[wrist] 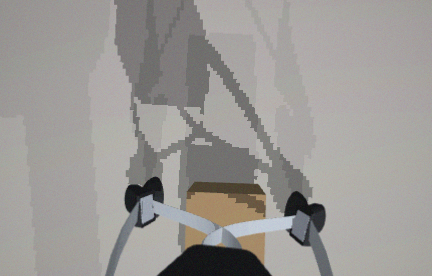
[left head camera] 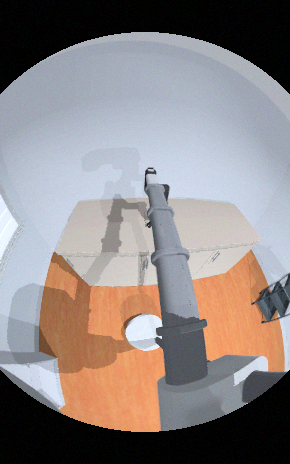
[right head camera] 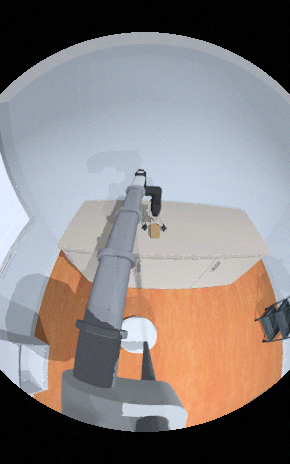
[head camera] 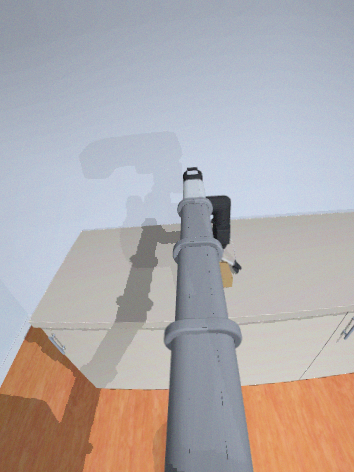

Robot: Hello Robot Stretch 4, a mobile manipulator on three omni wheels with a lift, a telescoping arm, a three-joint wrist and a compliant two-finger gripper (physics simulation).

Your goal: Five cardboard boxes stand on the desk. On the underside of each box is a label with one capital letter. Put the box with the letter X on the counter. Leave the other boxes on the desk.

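Seen in the pictures: gripper, fingertip midpoint: [wrist: 223, 200]; robot's base, link origin: [left head camera: 145, 331] [right head camera: 136, 333].
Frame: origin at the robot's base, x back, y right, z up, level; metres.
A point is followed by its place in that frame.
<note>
A brown cardboard box [head camera: 226, 275] {z 0.933, x -0.664, y 0.104 m} [right head camera: 155, 231] {z 0.933, x -0.661, y 0.098 m} [wrist: 225, 212] {z 0.933, x -0.724, y 0.089 m} stands on the beige counter [head camera: 290, 265] {z 0.883, x -0.745, y 0.384 m} [left head camera: 215, 225] {z 0.883, x -0.738, y 0.604 m} [right head camera: 215, 230] {z 0.883, x -0.761, y 0.586 m}, near the middle of its top. My gripper [right head camera: 154, 227] {z 0.886, x -0.722, y 0.087 m} [wrist: 223, 200] {z 0.886, x -0.722, y 0.087 m} is open around the box. In the wrist view there is a gap between each fingertip and the box's sides. In the head camera view the arm hides part of the gripper and the box. The box's underside and its letter are hidden. The desk and the other boxes do not show.
The extended arm [head camera: 202, 300] {z 1.304, x -0.272, y 0.002 m} [left head camera: 172, 265] {z 1.307, x -0.201, y -0.006 m} [right head camera: 112, 260] {z 1.307, x -0.216, y 0.001 m} reaches over the counter. A pale wall stands behind the counter. A round white object [left head camera: 143, 332] {z 0.187, x 0.001, y -0.026 m} [right head camera: 138, 335] {z 0.187, x 0.005, y 0.027 m} is on the wooden floor in front. A dark rack-like object [left head camera: 266, 307] {z 0.105, x 0.218, y 1.854 m} [right head camera: 269, 327] {z 0.105, x 0.237, y 1.838 m} is at the right.
</note>
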